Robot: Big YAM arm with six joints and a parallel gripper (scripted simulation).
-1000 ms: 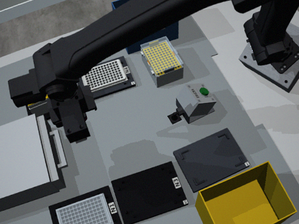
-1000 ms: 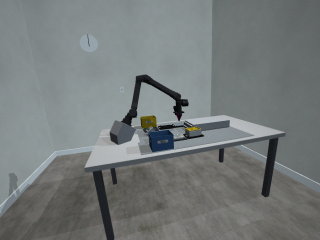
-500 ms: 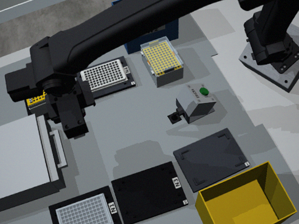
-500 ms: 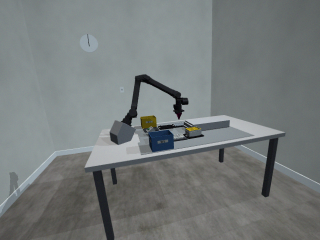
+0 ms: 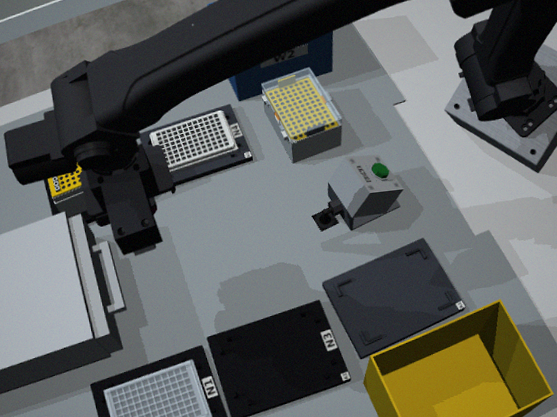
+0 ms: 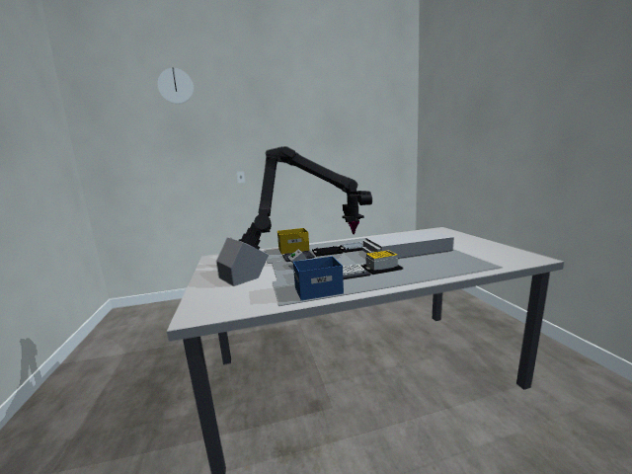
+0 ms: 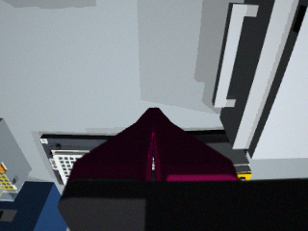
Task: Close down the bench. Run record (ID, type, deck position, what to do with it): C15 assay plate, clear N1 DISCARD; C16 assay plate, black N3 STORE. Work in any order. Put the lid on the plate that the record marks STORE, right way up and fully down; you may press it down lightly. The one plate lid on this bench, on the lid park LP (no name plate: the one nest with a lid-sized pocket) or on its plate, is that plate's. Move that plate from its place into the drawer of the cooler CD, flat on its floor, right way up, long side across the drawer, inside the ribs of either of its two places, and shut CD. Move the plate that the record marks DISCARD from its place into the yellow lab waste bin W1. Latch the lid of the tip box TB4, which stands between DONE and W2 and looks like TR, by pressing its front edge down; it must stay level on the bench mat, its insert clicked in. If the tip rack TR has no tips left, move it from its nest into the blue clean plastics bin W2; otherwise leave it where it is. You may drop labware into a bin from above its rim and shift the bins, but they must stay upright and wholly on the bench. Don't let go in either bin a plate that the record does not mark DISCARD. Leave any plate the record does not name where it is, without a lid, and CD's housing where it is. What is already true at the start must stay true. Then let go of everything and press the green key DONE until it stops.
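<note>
The nest n1 lies 10 cm ahead of my hand, 18 cm to the left of it and 14 cm below it. Round my hand: plate lid: 18 cm ahead, 3 cm to the right, 12 cm below; black plate: 18 cm ahead, 3 cm to the right, 13 cm below; tip rack TR: 4 cm ahead, 20 cm to the right, 9 cm below.
</note>
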